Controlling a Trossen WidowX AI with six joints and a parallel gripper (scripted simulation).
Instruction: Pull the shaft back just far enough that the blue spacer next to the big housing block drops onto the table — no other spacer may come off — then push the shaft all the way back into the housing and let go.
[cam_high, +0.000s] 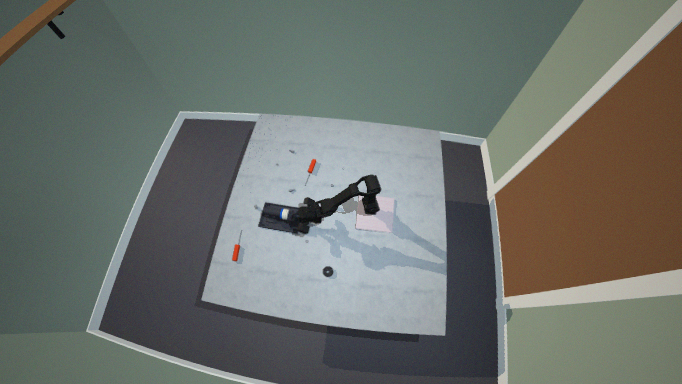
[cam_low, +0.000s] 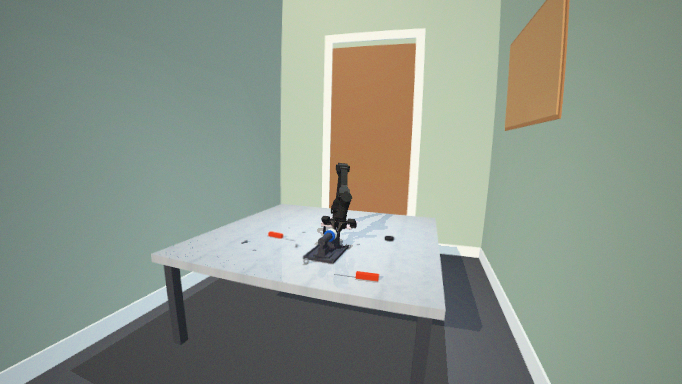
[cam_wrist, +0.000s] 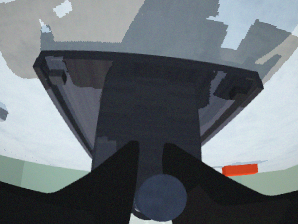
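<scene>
Now: gripper tip 11 cm short of the baseplate, 1 cm to the left of it and 1 cm above it.
</scene>
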